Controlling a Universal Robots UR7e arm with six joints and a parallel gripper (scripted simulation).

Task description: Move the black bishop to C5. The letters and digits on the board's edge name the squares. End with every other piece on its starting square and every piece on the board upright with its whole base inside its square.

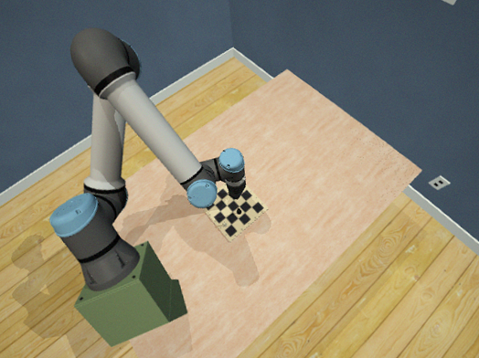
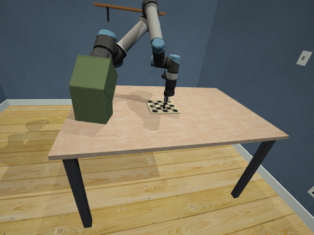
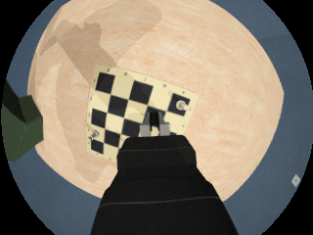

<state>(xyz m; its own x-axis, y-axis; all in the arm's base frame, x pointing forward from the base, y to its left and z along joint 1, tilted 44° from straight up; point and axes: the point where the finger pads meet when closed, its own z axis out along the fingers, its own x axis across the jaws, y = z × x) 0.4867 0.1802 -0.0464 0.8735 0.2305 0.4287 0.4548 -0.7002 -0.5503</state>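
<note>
The chessboard is 3 cm behind my hand, 5 cm to the right of it and 3 cm below it.
</note>
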